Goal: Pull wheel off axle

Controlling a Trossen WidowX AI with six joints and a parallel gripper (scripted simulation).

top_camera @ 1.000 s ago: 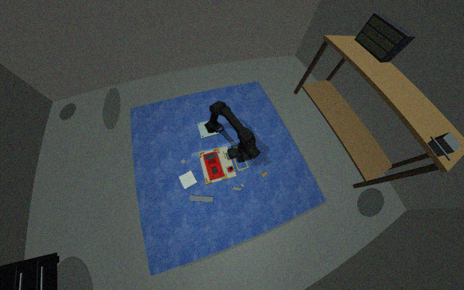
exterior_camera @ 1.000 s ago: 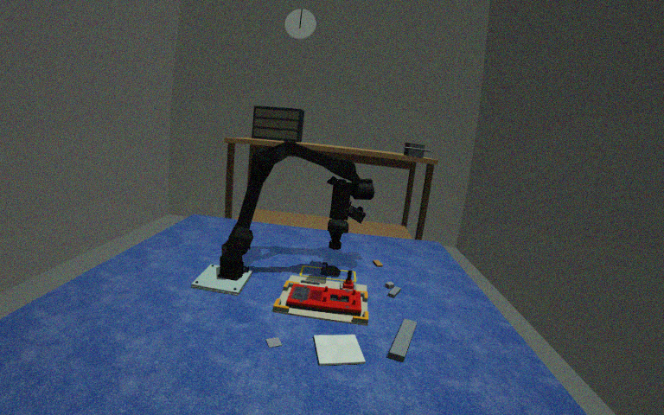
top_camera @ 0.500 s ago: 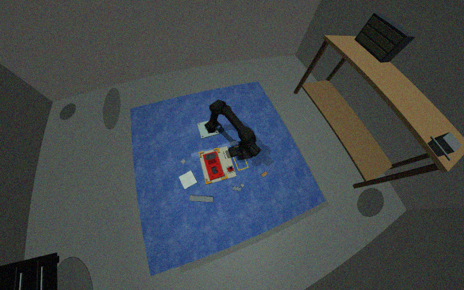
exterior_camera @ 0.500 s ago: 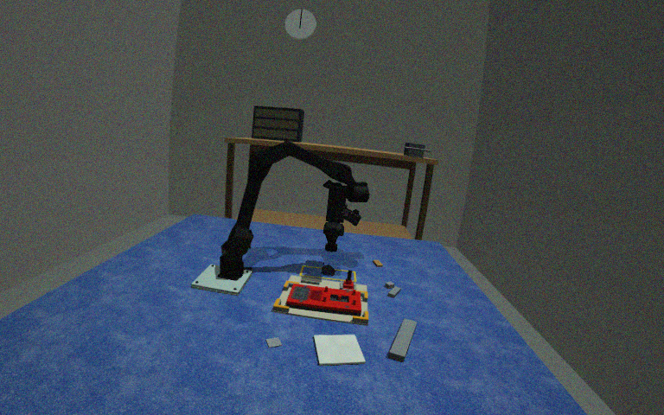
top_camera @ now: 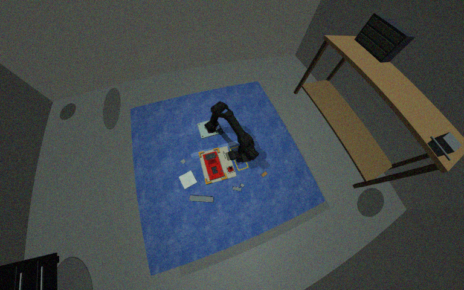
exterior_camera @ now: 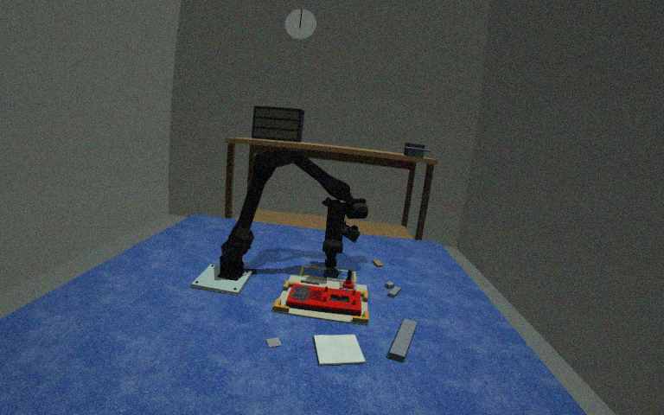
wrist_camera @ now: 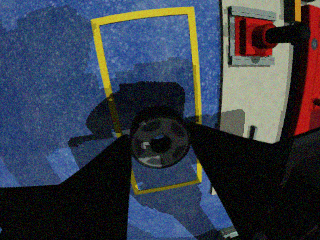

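Now: gripper tip right at the dark round wheel. Also, from my gripper tip: axle (60 mm ahead, 90 mm to the right, 10 mm below); then white square plate (60 mm ahead, 410 mm to the right, 40 mm below); then grey bar (220 mm ahead, 340 mm to the right, 30 mm below).
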